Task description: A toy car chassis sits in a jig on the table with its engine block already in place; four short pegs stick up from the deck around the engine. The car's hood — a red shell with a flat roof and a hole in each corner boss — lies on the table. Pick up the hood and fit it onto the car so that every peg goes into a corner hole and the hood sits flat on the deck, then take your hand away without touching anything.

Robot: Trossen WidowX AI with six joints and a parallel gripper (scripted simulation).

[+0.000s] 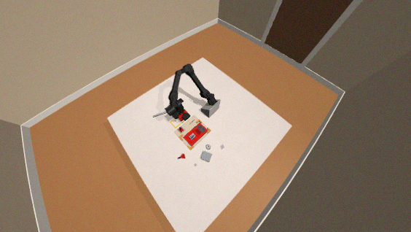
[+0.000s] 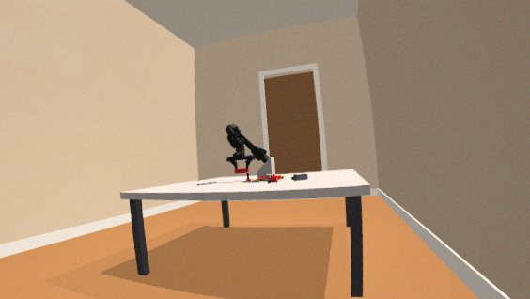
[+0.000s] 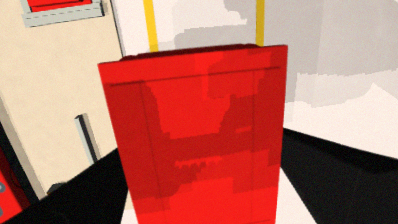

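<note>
Right now my gripper tip is 210 mm to the right of the grey engine block, 60 mm short of it and 50 mm above it. From my gripper tip the other things lie so: thin grey rod: 190 mm to the right, 140 mm ahead, 70 mm below; red hood: right at my gripper tip; tiny grey piece: 440 mm to the left, 80 mm behind, 70 mm below.
</note>
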